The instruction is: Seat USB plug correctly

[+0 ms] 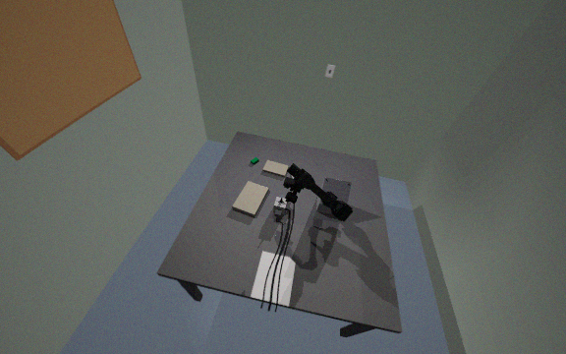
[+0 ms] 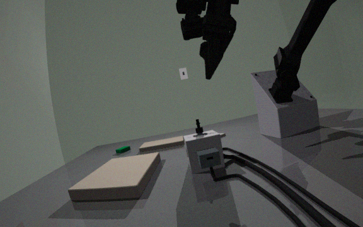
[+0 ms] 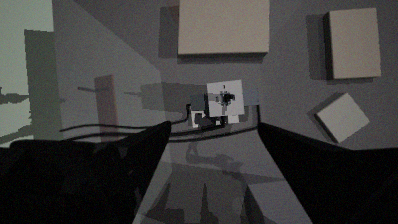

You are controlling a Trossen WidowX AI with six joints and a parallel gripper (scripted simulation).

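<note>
My gripper tip is now 4 cm short of the black USB plug, 4 cm to the left of it and 11 cm above it. Round my gripper tip: green block: 35 cm ahead, 42 cm to the right, 20 cm below; tan slab: 25 cm ahead, 5 cm to the right, 19 cm below.
</note>
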